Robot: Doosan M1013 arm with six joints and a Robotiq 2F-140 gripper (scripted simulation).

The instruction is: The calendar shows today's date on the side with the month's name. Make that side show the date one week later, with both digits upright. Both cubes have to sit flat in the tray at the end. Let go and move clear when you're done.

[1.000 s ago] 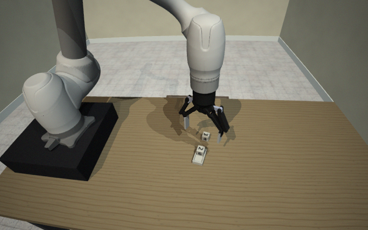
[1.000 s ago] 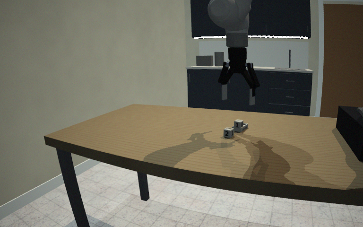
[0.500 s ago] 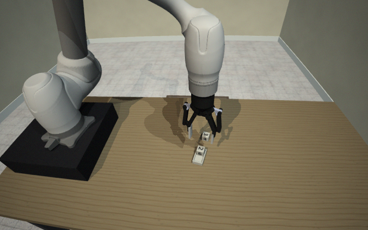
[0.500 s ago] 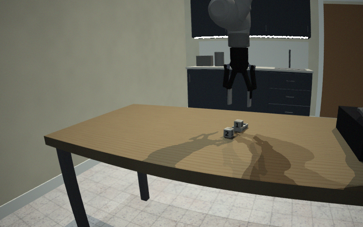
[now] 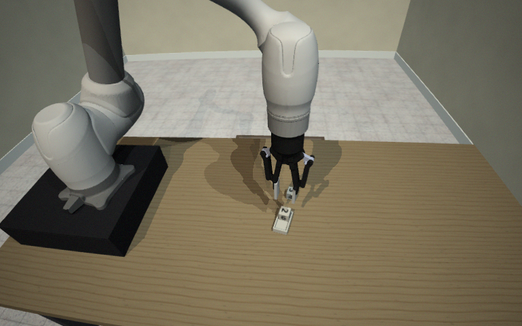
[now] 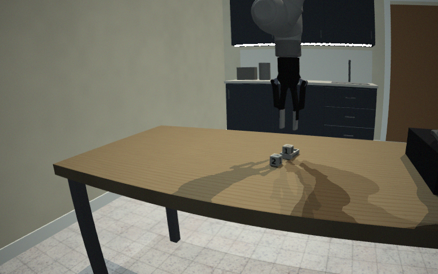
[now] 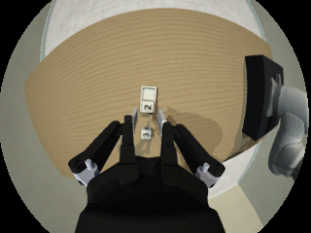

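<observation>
Now: the white tray 20 mm to the right of my hand and 130 mm below it.
</observation>
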